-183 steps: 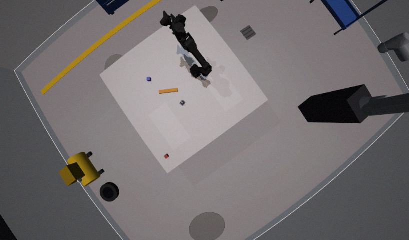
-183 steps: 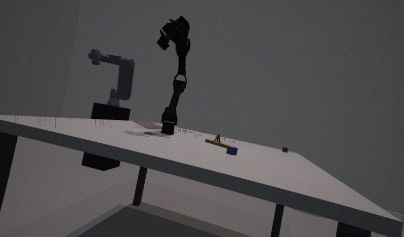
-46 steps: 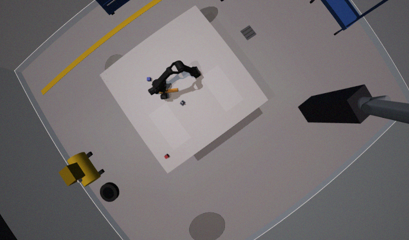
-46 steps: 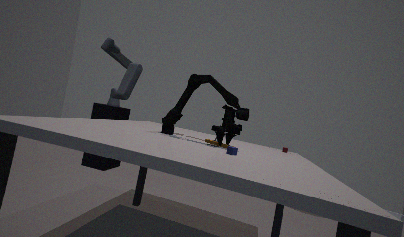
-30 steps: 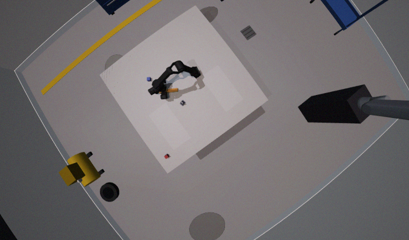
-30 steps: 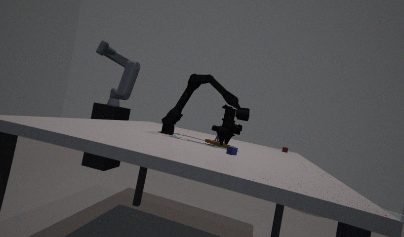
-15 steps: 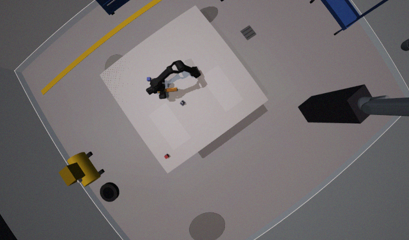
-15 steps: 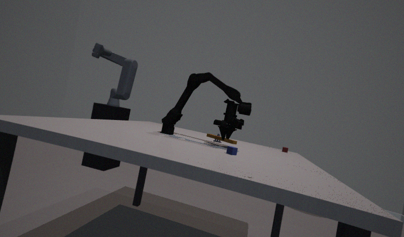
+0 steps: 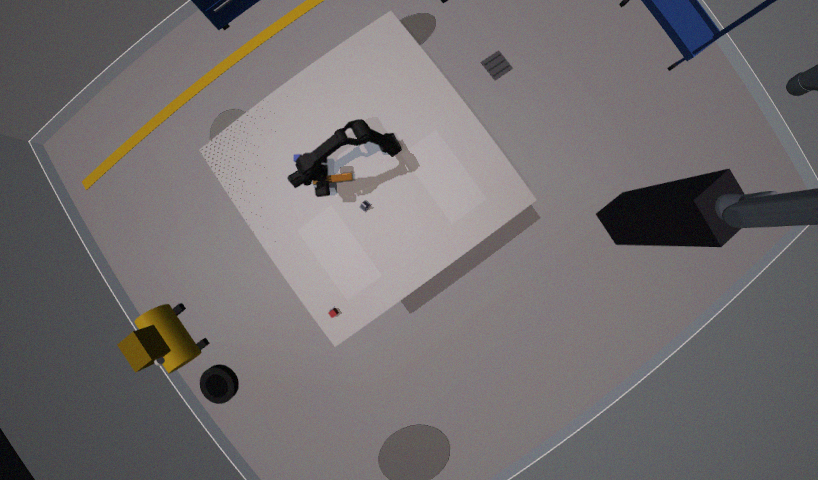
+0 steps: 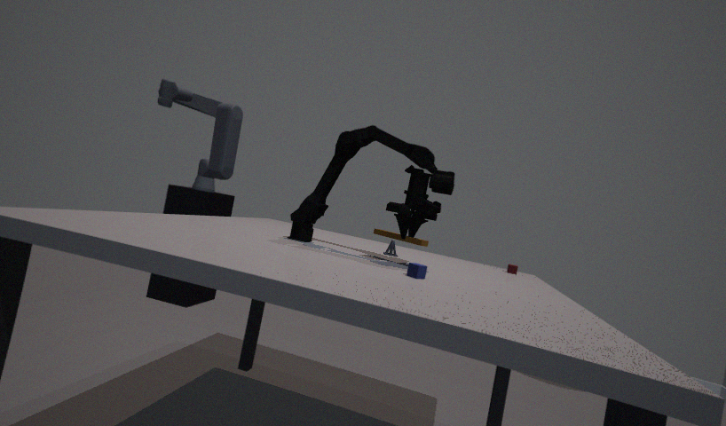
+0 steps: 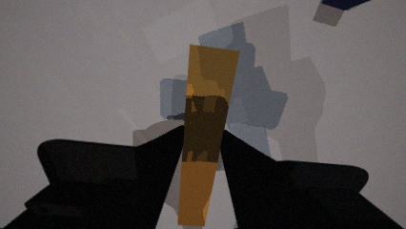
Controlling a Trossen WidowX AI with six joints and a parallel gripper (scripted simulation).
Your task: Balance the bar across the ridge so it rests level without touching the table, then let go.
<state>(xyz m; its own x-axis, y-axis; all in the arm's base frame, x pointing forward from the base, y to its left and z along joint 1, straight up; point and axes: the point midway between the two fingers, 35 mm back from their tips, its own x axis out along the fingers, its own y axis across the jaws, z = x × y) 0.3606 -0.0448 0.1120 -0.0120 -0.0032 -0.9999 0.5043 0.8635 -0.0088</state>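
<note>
Right now the orange bar is 20 mm behind my gripper tip and 10 mm to the left of it. Round my gripper tip: ridge: 70 mm behind, 200 mm to the left, 30 mm below; blue cube: 70 mm ahead, 200 mm to the right, 60 mm below; red cube: 380 mm ahead, 540 mm to the left, 60 mm below.
</note>
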